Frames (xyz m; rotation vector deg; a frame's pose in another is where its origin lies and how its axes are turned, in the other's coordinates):
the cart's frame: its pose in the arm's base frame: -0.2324 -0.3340 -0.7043 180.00 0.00 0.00
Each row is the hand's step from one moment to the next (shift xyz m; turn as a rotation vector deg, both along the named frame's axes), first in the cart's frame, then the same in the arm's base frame.
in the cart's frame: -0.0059 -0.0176 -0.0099 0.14 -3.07 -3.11
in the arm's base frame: -0.0059 0.0176 0.0099 0.14 3.07 3.11
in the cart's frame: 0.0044 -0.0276 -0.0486 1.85 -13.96 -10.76
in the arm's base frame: 0.0044 0.0276 0.0486 1.85 13.96 10.76
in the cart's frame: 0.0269 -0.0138 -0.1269 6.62 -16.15 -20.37
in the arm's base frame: 0.0269 0.0138 0.1269 6.62 16.15 20.37
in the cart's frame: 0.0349 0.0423 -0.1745 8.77 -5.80 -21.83
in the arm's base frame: 0.0349 -0.0423 0.1745 8.77 5.80 21.83
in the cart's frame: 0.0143 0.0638 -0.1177 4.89 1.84 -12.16
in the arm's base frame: 0.0143 -0.0638 0.1177 4.89 -1.84 12.16
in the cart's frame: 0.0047 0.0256 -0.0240 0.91 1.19 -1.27
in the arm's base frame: 0.0047 -0.0256 0.0240 0.91 -1.19 1.27
